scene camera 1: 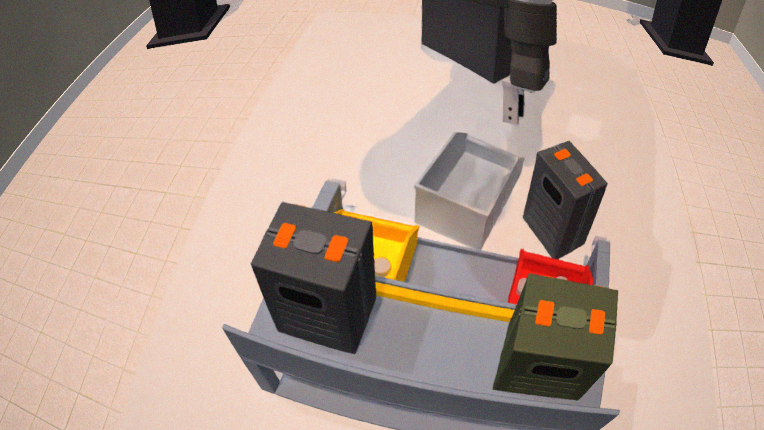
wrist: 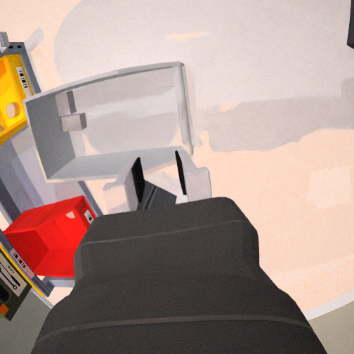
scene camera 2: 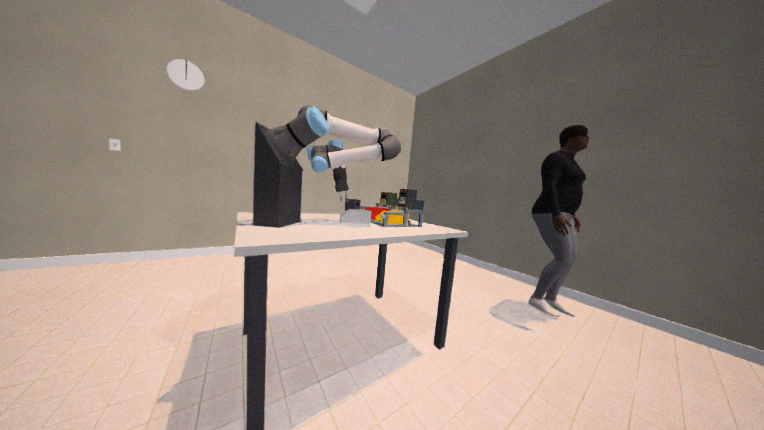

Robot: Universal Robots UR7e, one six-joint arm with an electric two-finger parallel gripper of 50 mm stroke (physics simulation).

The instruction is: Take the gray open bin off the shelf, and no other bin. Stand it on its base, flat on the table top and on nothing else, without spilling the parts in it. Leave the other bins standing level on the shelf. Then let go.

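Frame: origin at the arm's base, x back, y down, z right, level; centimetres.
Seen in the pictures: gripper, between the fingertips: (scene camera 1: 513, 118) (scene camera 2: 344, 202); arm's base, origin of its link: (scene camera 2: 280, 145).
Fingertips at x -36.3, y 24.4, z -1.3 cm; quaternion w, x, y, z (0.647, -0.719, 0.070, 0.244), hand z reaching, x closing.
Observation:
Pixels of each thing's top centre, then the offset from my fingertips to it. "pt": a spot on its surface instead.
- gray open bin, centre of its top: (scene camera 1: 477, 159) (scene camera 2: 355, 209) dy +3.9, dx -4.9, dz +5.6 cm
- yellow bin, centre of its top: (scene camera 1: 356, 251) (scene camera 2: 392, 211) dy +3.3, dx -21.0, dz +20.2 cm
- red bin, centre of its top: (scene camera 1: 553, 295) (scene camera 2: 375, 208) dy +3.3, dx -26.9, dz -2.5 cm
- shelf, a spot on its surface: (scene camera 1: 465, 371) pt dy +1.2, dx -37.0, dz +8.3 cm
- green case, centre of its top: (scene camera 1: 571, 318) (scene camera 2: 389, 192) dy -8.3, dx -36.5, dz +0.0 cm
- yellow bar, centre of its top: (scene camera 1: 452, 302) dy +0.2, dx -29.4, dz +9.9 cm
The gray open bin (scene camera 1: 449, 213) (scene camera 2: 355, 216) (wrist: 110, 166) stands upright and looks level on the table top, off the shelf, close to the shelf's edge. Two small gray-brown blocks (wrist: 74, 122) lie inside it at one end. My gripper (scene camera 1: 513, 118) (scene camera 2: 342, 199) (wrist: 159, 167) is open and empty, above and apart from the bin, off its end away from the shelf. The yellow bin (scene camera 1: 395, 233) (scene camera 2: 395, 217) (wrist: 16, 92) and the red bin (scene camera 1: 556, 263) (scene camera 2: 376, 213) (wrist: 55, 235) sit on the shelf (scene camera 1: 465, 371). Light round parts show in the yellow bin.
A dark case (scene camera 1: 564, 213) stands on the table beside the gray bin. Another dark case (scene camera 1: 320, 213) and a green case (scene camera 1: 569, 341) stand on the shelf's upper level, with a yellow bar (scene camera 1: 443, 301) between them. A person (scene camera 2: 561, 181) stands beyond the table.

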